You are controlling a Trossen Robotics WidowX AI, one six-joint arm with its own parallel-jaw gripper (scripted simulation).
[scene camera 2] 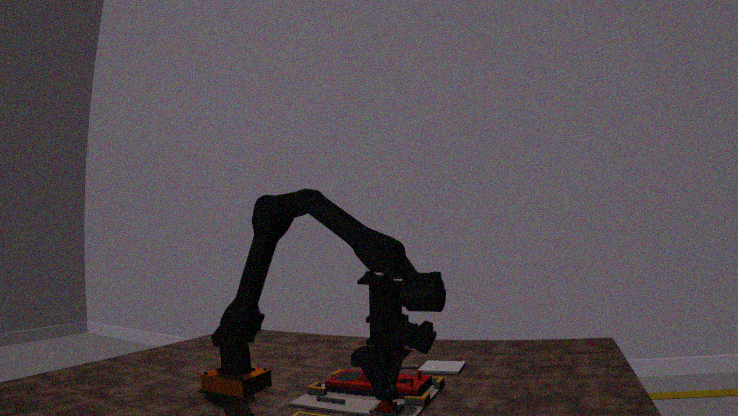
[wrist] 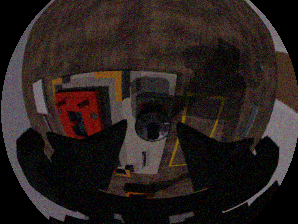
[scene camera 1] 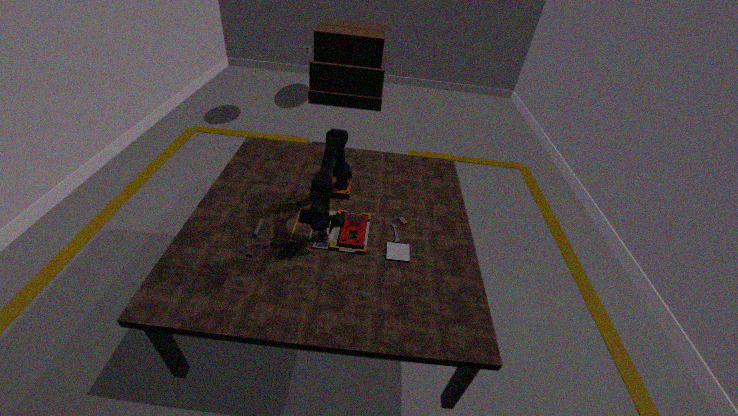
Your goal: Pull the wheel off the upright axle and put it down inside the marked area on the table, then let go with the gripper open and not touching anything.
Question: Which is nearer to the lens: the red brick block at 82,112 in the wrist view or the dark wheel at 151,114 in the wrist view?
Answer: The dark wheel.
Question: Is the gripper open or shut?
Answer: Open.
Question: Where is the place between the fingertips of the gripper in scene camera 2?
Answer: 386,393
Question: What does the gripper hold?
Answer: Nothing.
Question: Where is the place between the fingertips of the gripper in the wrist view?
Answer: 152,124
